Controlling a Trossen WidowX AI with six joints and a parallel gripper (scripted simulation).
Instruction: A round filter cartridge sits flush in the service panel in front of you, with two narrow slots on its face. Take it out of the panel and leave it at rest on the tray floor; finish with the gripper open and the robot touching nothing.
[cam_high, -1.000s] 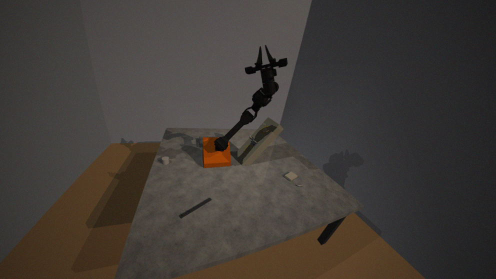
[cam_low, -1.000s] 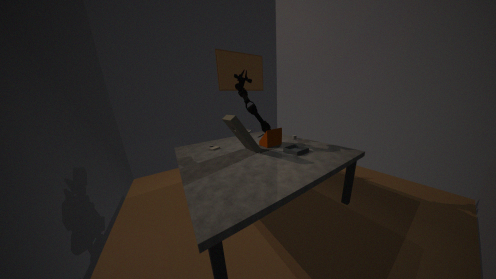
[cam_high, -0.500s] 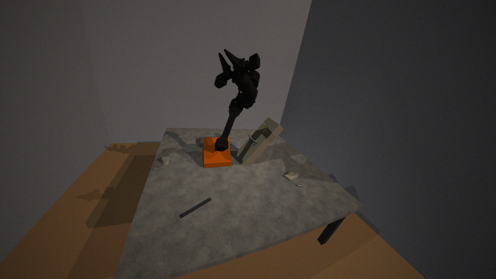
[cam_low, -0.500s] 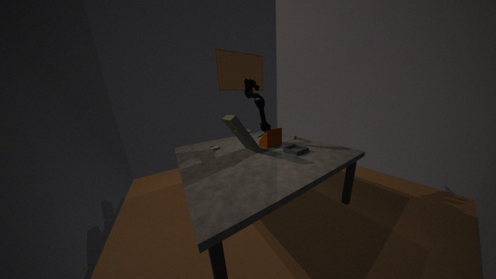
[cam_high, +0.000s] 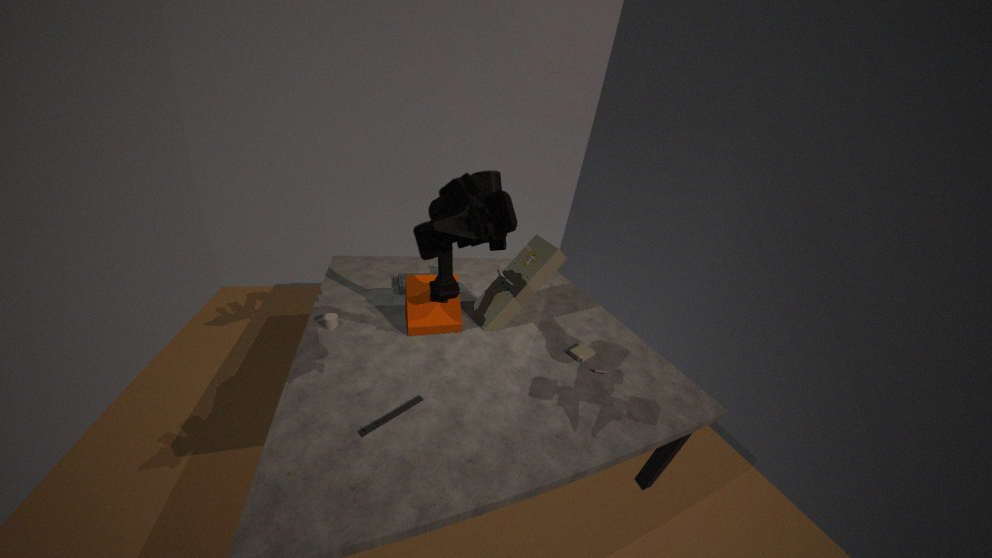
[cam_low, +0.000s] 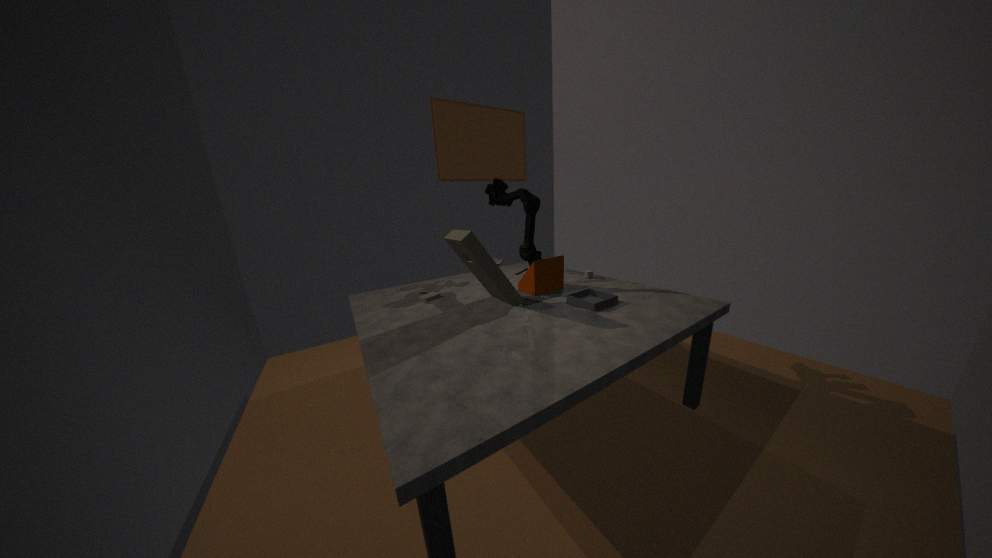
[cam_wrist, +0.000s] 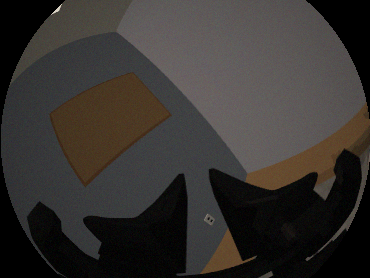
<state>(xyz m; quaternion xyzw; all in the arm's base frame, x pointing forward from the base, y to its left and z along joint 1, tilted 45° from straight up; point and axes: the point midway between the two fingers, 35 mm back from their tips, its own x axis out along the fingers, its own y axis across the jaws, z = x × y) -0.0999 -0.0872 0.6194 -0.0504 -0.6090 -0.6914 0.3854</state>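
The round filter cartridge lies 440 mm ahead of my gripper tip, 560 mm to the left of it and 260 mm below it. The rest, counted from my gripper tip: service panel: 400 mm ahead, 560 mm to the left, 340 mm below; small pin: 620 mm ahead, 200 mm to the left, 510 mm below; narrow pale ledge: 340 mm ahead, 550 mm to the left, 350 mm below.
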